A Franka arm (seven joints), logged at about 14 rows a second.
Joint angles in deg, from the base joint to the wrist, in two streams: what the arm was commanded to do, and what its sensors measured. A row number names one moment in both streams.
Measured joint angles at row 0:
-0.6, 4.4, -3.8, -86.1, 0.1, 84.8, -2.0
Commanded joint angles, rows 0 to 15:
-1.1, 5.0, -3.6, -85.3, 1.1, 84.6, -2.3
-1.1, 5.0, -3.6, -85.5, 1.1, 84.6, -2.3
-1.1, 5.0, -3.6, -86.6, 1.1, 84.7, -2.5
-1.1, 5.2, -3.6, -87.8, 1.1, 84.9, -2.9
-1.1, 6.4, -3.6, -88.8, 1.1, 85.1, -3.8
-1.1, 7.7, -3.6, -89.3, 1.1, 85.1, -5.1
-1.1, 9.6, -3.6, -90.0, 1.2, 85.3, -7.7
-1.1, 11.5, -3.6, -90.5, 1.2, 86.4, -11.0
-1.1, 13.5, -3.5, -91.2, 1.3, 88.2, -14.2
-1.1, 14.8, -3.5, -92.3, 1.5, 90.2, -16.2
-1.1, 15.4, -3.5, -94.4, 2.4, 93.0, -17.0
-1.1, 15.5, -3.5, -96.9, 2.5, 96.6, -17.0
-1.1, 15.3, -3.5, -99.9, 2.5, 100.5, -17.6
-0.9, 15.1, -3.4, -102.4, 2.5, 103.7, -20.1
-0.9, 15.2, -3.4, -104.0, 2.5, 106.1, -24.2
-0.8, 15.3, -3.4, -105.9, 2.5, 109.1, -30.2
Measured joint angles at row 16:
-0.6, 17.3, -3.7, -101.5, 1.5, 104.8, -22.4
